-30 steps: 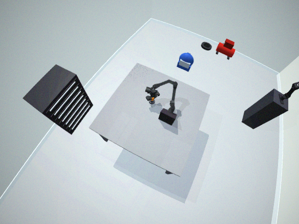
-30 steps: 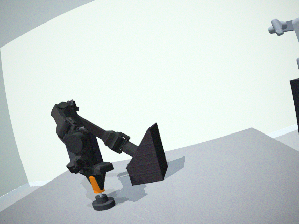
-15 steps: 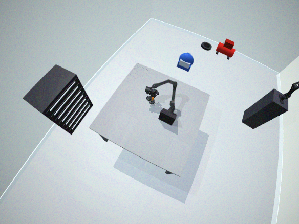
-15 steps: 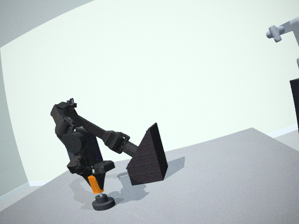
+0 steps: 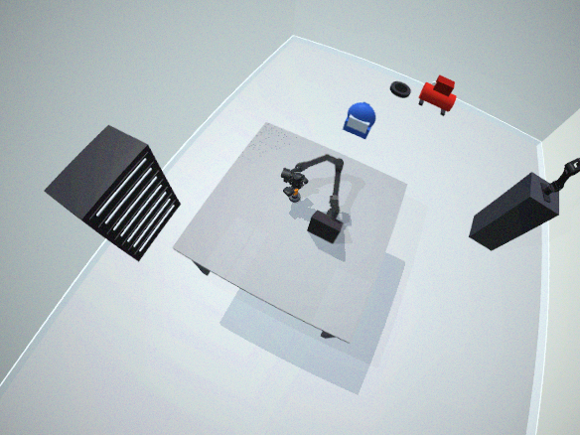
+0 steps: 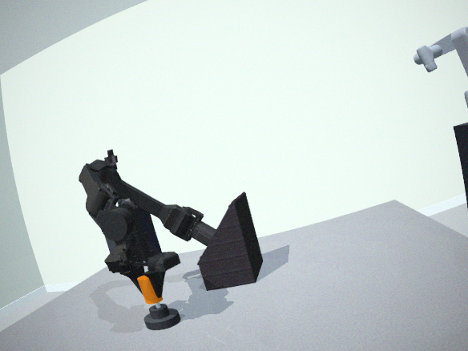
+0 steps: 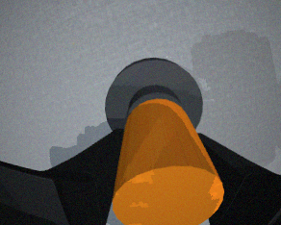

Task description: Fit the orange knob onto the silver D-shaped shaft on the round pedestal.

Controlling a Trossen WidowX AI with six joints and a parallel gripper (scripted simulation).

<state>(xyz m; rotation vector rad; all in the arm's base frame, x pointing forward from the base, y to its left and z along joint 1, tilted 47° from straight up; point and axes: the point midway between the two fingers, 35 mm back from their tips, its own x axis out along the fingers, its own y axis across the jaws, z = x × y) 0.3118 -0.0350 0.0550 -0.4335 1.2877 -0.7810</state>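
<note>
Right now my gripper tip is 30 mm below the orange knob. Round my gripper tip: dark round pedestal (40 mm below).
</note>
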